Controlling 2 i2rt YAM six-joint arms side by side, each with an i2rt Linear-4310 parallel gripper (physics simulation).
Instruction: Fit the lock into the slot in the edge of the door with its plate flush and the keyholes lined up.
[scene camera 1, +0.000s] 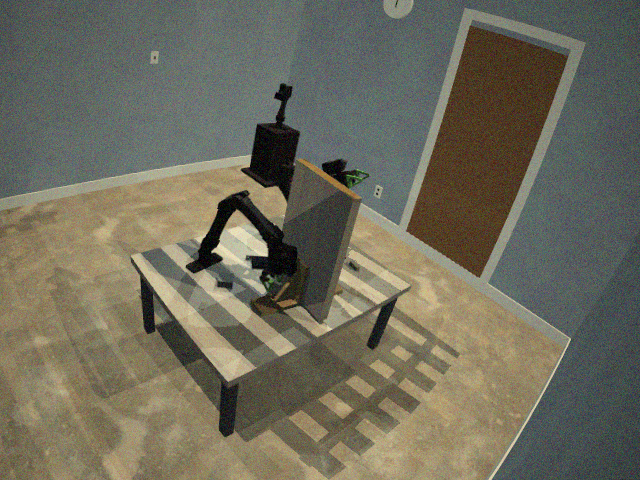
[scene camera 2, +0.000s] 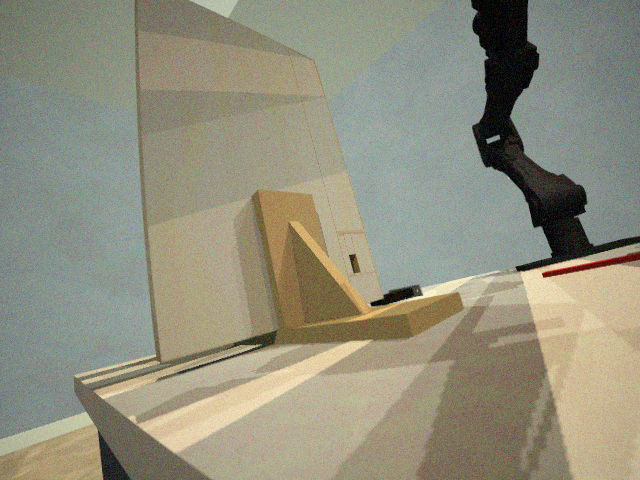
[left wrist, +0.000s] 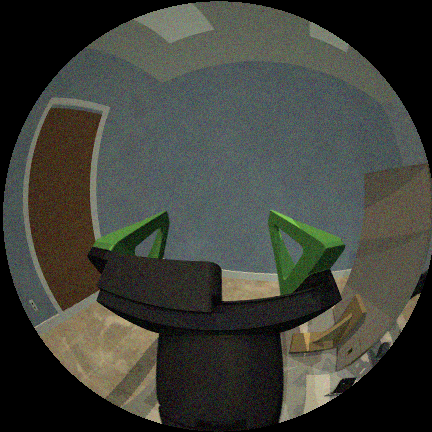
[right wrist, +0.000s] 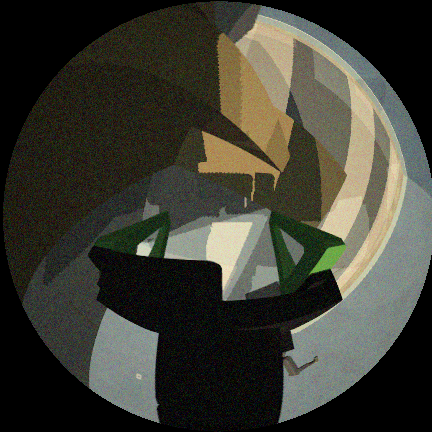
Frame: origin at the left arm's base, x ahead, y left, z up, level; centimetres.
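Seen in the pictures: left gripper, fingertip midpoint: (scene camera 1: 365, 177) (left wrist: 218, 215); right gripper, fingertip midpoint: (scene camera 1: 273, 286) (right wrist: 219, 216); left arm's base at its link origin: (scene camera 2: 574, 257); right arm's base at its link origin: (scene camera 1: 204, 263).
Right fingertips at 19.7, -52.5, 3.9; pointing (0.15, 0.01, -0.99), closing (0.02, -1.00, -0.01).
Observation:
Pixels of each thing's top centre, then the offset from my right fingertips to it, as dx, dy, dz. "spot": a spot on its surface instead. Level surfaces: height alone.
- upright grey door at its top centre: (scene camera 2: 239, 34) (left wrist: 393, 170) (scene camera 1: 326, 177) +10.8, +6.1, +57.6
- wooden bracket at a spot on its surface: (scene camera 2: 434, 315) spot: +21.4, +26.5, -3.2
- dark block at its top centre: (right wrist: 269, 307) (scene camera 1: 225, 277) -20.4, -10.2, -0.3
- small dark object at its top centre: (scene camera 1: 354, 264) +20.1, +50.0, -1.7
- striped table at its surface level: dz -4.0
The upright grey door (scene camera 1: 325, 237) (scene camera 2: 206, 155) (left wrist: 395, 240) stands on the table. Its keyhole (scene camera 2: 354, 263) (left wrist: 350, 351) shows low near one edge; the slot in that edge does not show. A dark object, perhaps the lock, lies low near the door in scene camera 2 (scene camera 2: 405, 293); I cannot tell for certain. My right gripper (scene camera 1: 272, 280) (right wrist: 219, 216) is open and empty, low beside the wooden bracket (scene camera 1: 264, 305) (right wrist: 255, 100). My left gripper (scene camera 1: 356, 176) (left wrist: 218, 215) is open and empty, raised beyond the door, far from the table top.
A wooden bracket (scene camera 2: 434, 315) (left wrist: 312, 344) braces the door's other face. One dark block (scene camera 1: 224, 284) lies near the right arm. Another small dark object (scene camera 1: 353, 265) lies beyond the door on the striped table (scene camera 1: 232, 361). The left arm's base (scene camera 2: 568, 237) stands at the right in scene camera 2.

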